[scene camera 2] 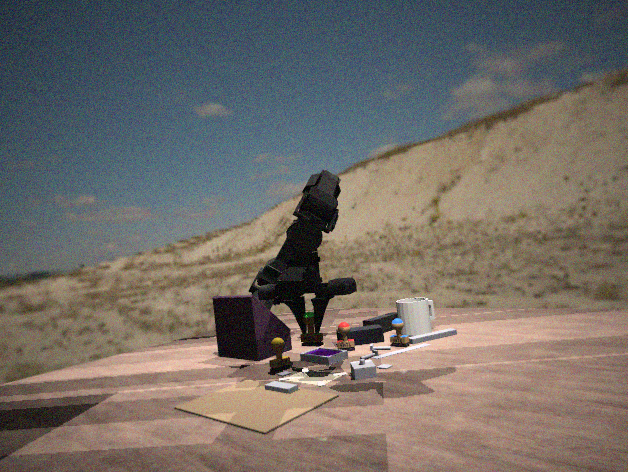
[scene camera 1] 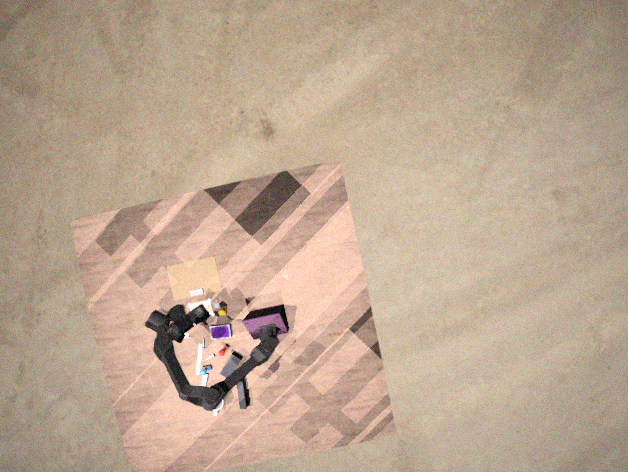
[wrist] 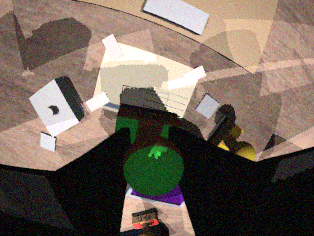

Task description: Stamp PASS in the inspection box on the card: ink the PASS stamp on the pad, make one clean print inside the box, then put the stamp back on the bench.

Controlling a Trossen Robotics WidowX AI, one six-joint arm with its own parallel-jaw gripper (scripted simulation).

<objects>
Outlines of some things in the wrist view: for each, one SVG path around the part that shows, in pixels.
My gripper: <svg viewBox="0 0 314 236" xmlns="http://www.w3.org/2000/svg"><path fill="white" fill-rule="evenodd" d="M129 127L114 131L100 145L94 146L88 153L82 154L80 158L56 171L25 167L23 169L0 163L0 236L120 236L125 190L128 185L122 159L130 146ZM169 126L168 141L176 143L184 158L184 174L178 185L189 211L194 235L314 236L314 147L254 162L241 155L235 155L232 151L221 149L220 146L213 145L190 131L188 133L180 127Z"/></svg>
A green-knobbed PASS stamp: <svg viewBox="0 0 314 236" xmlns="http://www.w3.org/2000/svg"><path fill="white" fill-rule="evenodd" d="M121 103L114 131L124 129L124 127L129 127L130 146L126 150L124 159L122 159L126 182L129 183L133 190L140 194L158 196L169 193L181 181L182 174L184 174L184 162L182 162L184 158L182 158L181 151L176 143L168 141L169 126L180 127L182 130L184 130L185 126L182 125L180 118L177 118L177 114Z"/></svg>
</objects>
